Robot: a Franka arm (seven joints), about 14 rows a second.
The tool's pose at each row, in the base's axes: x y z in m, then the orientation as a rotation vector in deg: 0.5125 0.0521 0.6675 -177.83 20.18 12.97; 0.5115 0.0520 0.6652 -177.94 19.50 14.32; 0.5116 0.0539 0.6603 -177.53 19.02 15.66; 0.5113 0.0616 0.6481 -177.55 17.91 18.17; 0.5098 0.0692 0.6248 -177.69 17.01 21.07; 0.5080 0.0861 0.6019 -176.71 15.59 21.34; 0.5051 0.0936 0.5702 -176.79 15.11 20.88; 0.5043 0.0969 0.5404 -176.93 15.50 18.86; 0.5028 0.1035 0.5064 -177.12 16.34 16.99; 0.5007 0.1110 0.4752 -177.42 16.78 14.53
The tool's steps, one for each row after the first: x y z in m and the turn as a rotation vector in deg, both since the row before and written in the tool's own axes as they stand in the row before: -0.0006 0.0003 0.0024 -0.26 -0.84 -0.42; 0.0005 -0.0019 0.0049 0.23 -0.91 -0.30; 0.0002 -0.0075 0.0123 -0.37 -1.58 -0.68; 0.0018 -0.0074 0.0234 -0.61 -1.79 -0.53; 0.0004 -0.0167 0.0231 0.93 -0.35 -0.97; 0.0035 -0.0068 0.0318 0.00 0.29 -0.31; 0.0056 -0.0030 0.0293 0.19 1.29 0.22; 0.0046 -0.0060 0.0338 0.09 1.21 0.52; 0.0026 -0.0068 0.0313 0.05 1.60 0.26
